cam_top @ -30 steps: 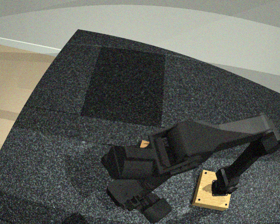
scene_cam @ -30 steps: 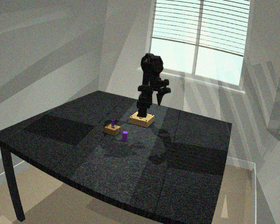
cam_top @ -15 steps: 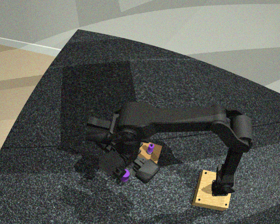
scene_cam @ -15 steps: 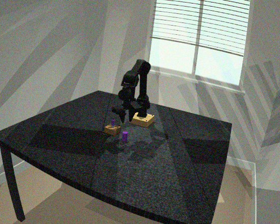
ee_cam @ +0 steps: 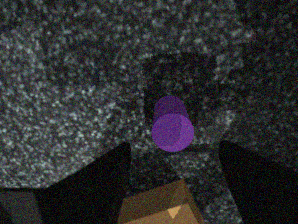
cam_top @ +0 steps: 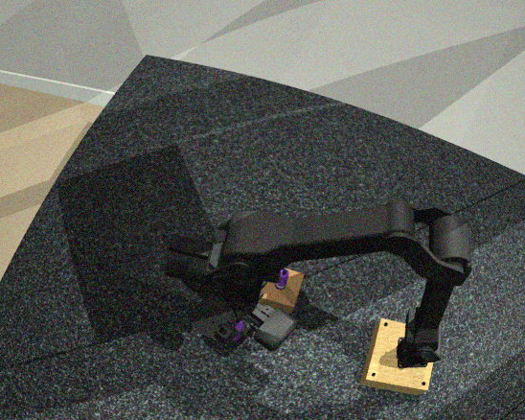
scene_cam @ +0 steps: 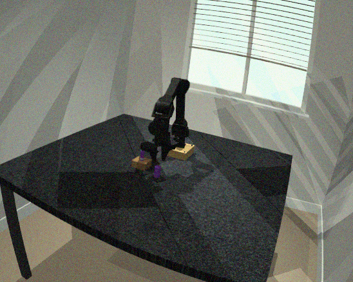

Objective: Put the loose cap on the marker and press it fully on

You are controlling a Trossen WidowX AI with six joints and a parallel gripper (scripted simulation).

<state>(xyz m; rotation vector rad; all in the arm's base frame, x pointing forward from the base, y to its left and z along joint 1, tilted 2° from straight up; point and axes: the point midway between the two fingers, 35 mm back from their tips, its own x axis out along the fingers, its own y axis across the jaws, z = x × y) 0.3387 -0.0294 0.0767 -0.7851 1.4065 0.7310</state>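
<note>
Right now my gripper tip is 5 cm above the purple cap.
</note>
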